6 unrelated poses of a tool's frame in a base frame.
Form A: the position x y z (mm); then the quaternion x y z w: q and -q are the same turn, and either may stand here.
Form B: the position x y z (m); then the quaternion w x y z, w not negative. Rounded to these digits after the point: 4 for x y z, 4 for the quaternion.
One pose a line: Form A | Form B
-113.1 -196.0 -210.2 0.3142 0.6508 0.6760 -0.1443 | -0.1131 -0.1960 -0.2102 0.1443 -0.3142 -0.6508 -0.6760
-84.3 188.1 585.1 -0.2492 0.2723 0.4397 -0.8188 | -0.0843 0.1881 0.5851 0.8188 0.2492 -0.2723 -0.4397
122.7 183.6 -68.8 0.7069 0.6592 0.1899 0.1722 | 0.1227 0.1836 -0.0688 0.1722 0.7069 0.6592 0.1899
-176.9 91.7 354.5 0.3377 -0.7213 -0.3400 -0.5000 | -0.1769 0.0917 0.3545 0.5000 -0.3377 0.7213 0.3400
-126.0 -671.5 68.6 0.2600 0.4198 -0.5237 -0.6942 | -0.1260 -0.6715 0.0686 0.6942 -0.2600 -0.4198 0.5237
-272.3 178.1 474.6 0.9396 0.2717 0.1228 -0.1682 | -0.2723 0.1781 0.4746 0.1682 -0.9396 -0.2717 -0.1228
